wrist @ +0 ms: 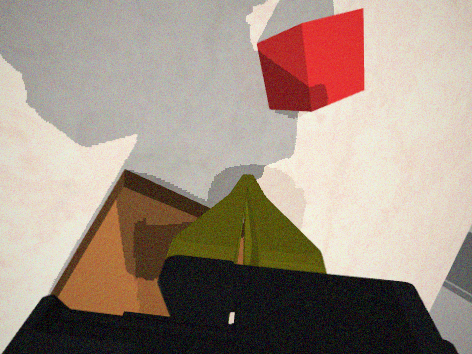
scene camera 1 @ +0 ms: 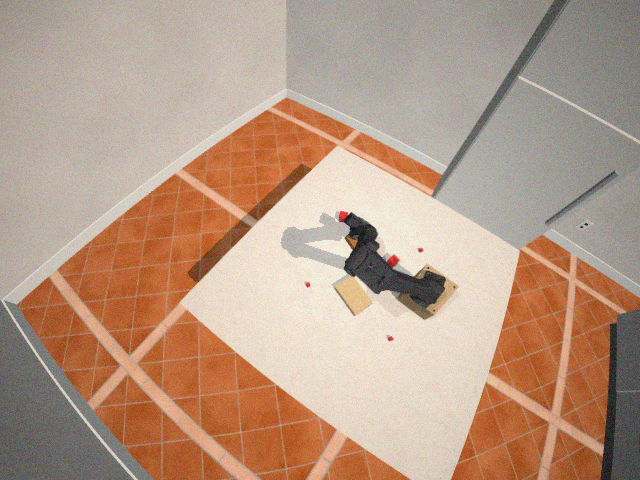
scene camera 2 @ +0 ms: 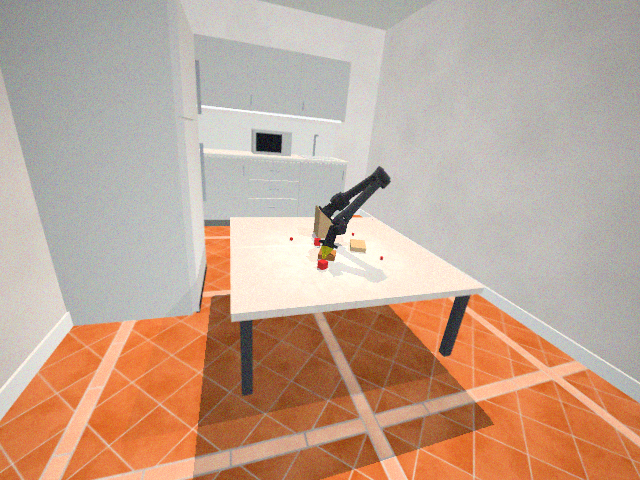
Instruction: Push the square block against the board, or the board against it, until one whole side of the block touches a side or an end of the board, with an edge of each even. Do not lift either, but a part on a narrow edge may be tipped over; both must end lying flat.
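Frame: origin at the arm's base, x ahead, y left, z up, level; centimetres.
Seen in the pictures: gripper, fingertip midpoint: (wrist: pixel 247 182) (scene camera 2: pixel 323 259); arm's base at its link origin: (scene camera 2: pixel 324 214).
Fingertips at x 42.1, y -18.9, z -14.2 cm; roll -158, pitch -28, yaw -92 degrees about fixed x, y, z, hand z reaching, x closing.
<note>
Offsets run from my fingertips to a thing's top centre. Level surfaces: height alone.
The square block {dx -5.9, dy +5.4, dz +1.2 cm} (scene camera 1: pixel 351 242) (scene camera 2: pixel 330 256) (wrist: pixel 95 272) is brown and lies flat, partly hidden by the arm in scene camera 1 and by the fingers in the other views. The board {dx -15.1, dy +32.5, dz +1.2 cm} (scene camera 1: pixel 353 296) (scene camera 2: pixel 357 245) is light tan and lies flat, well apart from the block and nearer the robot's base. My gripper (scene camera 2: pixel 324 257) (wrist: pixel 247 182) is shut and empty, with olive fingertips low beside the block. In the wrist view the fingers overlap the block's right part; I cannot tell whether they touch it. The fingertips are hidden in scene camera 1.
A red cube {dx +7.0, dy -3.5, dz +2.3 cm} (scene camera 1: pixel 342 216) (scene camera 2: pixel 322 264) (wrist: pixel 336 60) stands close to the block, past the fingertips. Another red cube {dx -25.4, dy +7.2, dz +2.3 cm} (scene camera 1: pixel 392 260) (scene camera 2: pixel 316 241) stands between block and base. Small red cubes {dx +5.0, dy +37.9, dz -0.1 cm} (scene camera 1: pixel 307 284) {dx -36.8, dy -7.1, dz -0.1 cm} (scene camera 1: pixel 420 250) {dx -37.7, dy +42.1, dz -0.1 cm} (scene camera 1: pixel 390 338) lie around on the white table {dz -1.7 cm} (scene camera 1: pixel 289 335) (scene camera 2: pixel 279 294).
</note>
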